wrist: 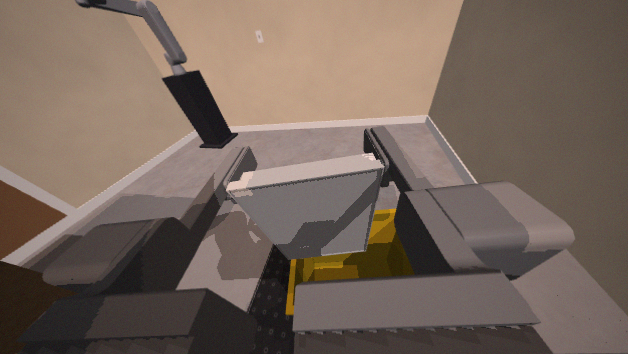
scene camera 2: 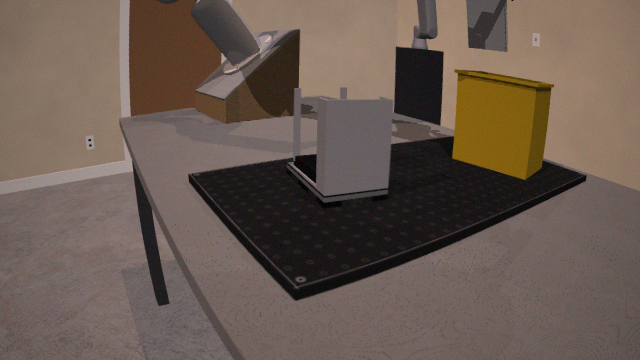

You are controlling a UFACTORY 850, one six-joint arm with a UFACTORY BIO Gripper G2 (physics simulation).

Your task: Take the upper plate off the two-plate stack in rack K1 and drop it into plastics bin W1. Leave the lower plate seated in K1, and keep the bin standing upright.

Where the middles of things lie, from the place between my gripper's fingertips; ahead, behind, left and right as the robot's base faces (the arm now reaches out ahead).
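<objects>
My gripper is 50 mm above the white plate (wrist: 321, 208), 10 mm short of it and 30 mm to the left of it. Yellow bin W1 (scene camera 2: 501, 121): 260 mm below my hand and 40 mm ahead of it.
</objects>
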